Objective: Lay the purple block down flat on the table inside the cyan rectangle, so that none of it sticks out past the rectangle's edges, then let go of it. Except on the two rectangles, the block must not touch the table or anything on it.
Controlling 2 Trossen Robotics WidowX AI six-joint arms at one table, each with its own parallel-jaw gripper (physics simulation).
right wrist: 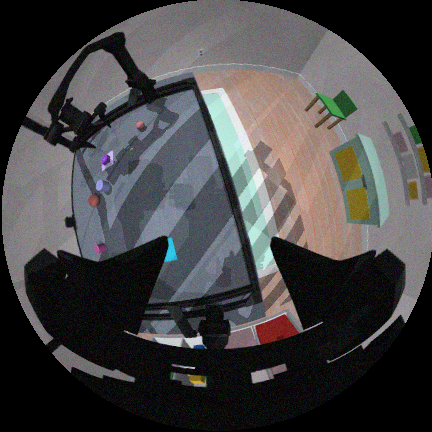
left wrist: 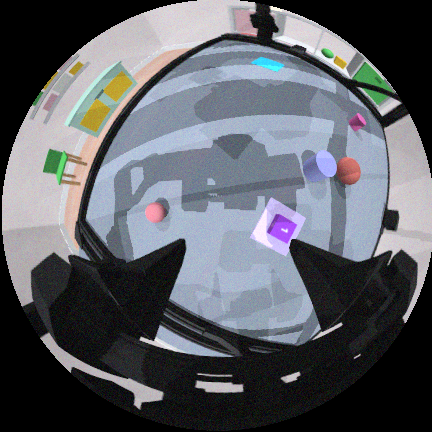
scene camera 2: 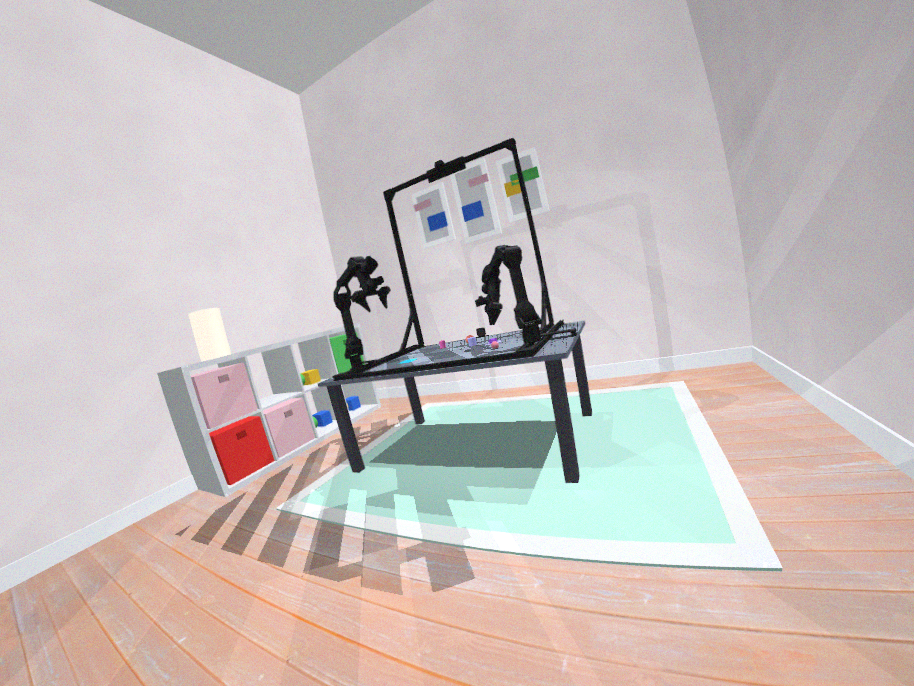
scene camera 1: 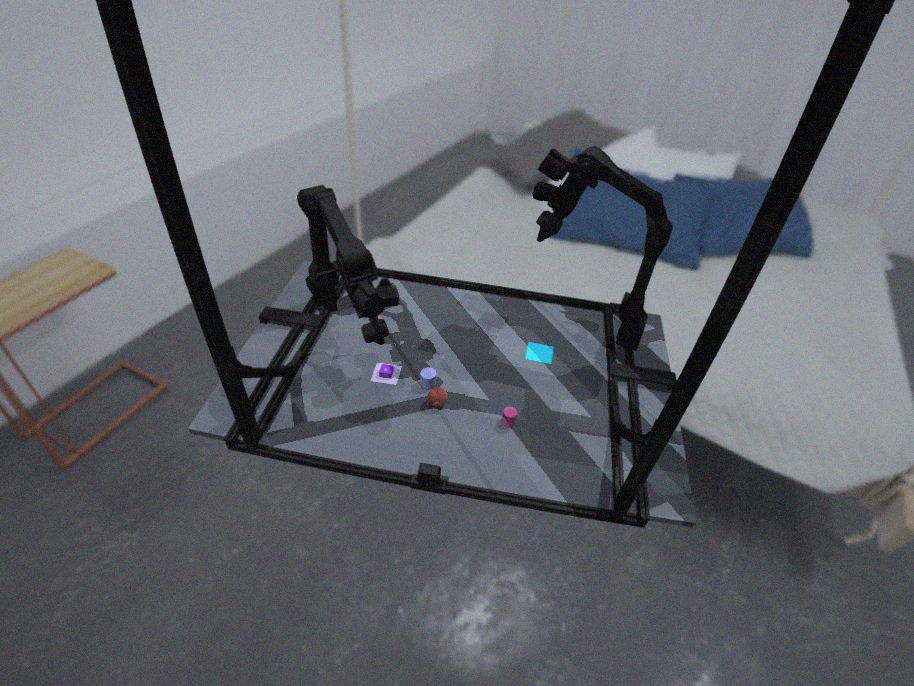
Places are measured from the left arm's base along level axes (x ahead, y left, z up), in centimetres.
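Where they show: left gripper, between the fingertips: [right wrist: 102, 137] [left wrist: 239, 244] [scene camera 2: 492, 325]; right gripper, between the fingertips: [right wrist: 220, 241] [scene camera 2: 378, 310] [scene camera 1: 543, 233]; left arm's base, origin of its link: [right wrist: 150, 94] [scene camera 2: 533, 340] [scene camera 1: 324, 301]; right arm's base, origin of its link: [right wrist: 214, 311] [left wrist: 264, 39] [scene camera 2: 357, 367] [scene camera 1: 628, 341].
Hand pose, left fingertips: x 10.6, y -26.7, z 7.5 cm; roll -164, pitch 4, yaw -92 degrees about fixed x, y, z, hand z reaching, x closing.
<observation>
Each offset is from my left fingertips to the centre of the thing. "*": to the spot under its first point.
The purple block @(dx +0.0, dy -6.8, dz -8.5 cm) [scene camera 1: 386, 370] [left wrist: 282, 228] [right wrist: 105, 160] rests on the pale lilac rectangle @(* dx -2.9, dy -7.9, dz -9.3 cm) [scene camera 1: 377, 378] [left wrist: 273, 206] [right wrist: 111, 155]. In the left wrist view it shows a small white mark on top. The cyan rectangle @(* dx +44.0, dy -12.1, dz -9.3 cm) [scene camera 1: 539, 352] [left wrist: 268, 64] [right wrist: 171, 250] lies apart from it, toward the right in scene camera 1. My left gripper [left wrist: 239, 244] is open and empty, above the table near the block; in the left wrist view the block shows close to the right-hand fingertip. My right gripper [scene camera 2: 375, 304] [right wrist: 220, 241] is open and empty, raised high above the table at the cyan rectangle's side.
A lavender cylinder @(dx +9.5, dy -13.7, dz -7.4 cm) [scene camera 1: 428, 378] [left wrist: 320, 166] and a red ball @(dx +9.6, dy -20.9, dz -6.9 cm) [scene camera 1: 437, 398] [left wrist: 348, 170] stand close together beside the lilac rectangle. A magenta cylinder @(dx +24.4, dy -32.4, dz -7.4 cm) [scene camera 1: 509, 417] [left wrist: 357, 122] stands farther off. A pink ball @(dx +2.8, dy +12.8, dz -7.8 cm) [left wrist: 156, 212] [right wrist: 140, 126] lies left of the block in the left wrist view. Black frame posts surround the table.
</observation>
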